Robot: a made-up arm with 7 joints.
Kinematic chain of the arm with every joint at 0, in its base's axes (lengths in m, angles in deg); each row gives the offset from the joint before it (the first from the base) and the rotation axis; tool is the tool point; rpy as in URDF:
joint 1: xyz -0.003 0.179 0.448 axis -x
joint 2: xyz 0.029 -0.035 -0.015 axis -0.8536 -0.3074 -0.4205
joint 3: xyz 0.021 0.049 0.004 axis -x
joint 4: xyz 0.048 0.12 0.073 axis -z
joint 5: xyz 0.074 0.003 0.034 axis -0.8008 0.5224 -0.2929
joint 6: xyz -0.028 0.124 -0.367 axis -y
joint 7: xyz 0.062 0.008 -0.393 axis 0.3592 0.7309 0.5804
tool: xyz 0.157 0.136 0.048 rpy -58.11 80 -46.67
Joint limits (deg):
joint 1: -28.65..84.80
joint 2: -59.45..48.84
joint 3: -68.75..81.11
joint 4: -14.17..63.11
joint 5: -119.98..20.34
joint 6: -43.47..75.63
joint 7: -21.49..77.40
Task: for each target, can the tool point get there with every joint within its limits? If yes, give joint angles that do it. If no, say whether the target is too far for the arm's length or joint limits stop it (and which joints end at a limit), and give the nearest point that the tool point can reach.
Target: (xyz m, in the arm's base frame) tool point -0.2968 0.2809 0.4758
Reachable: no: joint limits stop it (at a limit: joint 1, joint 2, joint 4, joint 5, joint 6, joint 7) | nearest point -0.4826 0.6238 0.5424 | short by 0.396 m
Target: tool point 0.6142 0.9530 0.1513
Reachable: yes | joints -8.84 23.45 32.16 18.84 -91.97 -4.26 65.03
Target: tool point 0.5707 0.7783 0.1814
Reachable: yes | joints 35.38 -6.65 -21.79 3.55 -30.78 36.09 9.52
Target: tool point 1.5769 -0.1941 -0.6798
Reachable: no: too far | nearest point 0.8477 -0.0242 -0.1662 | short by 0.908 m
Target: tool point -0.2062 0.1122 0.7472
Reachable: no: joint limits stop it (at a limit: joint 2, joint 3, joint 4, joint 5, joint 6, joint 7) | nearest point -0.1015 0.0591 0.9852 | short by 0.265 m
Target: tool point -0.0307 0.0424 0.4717
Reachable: no: joint limits stop it (at a limit: joint 1, joint 2, joint 4, joint 5, joint 6, joint 7) | nearest point 0.2515 -0.1674 0.5729 | short by 0.366 m
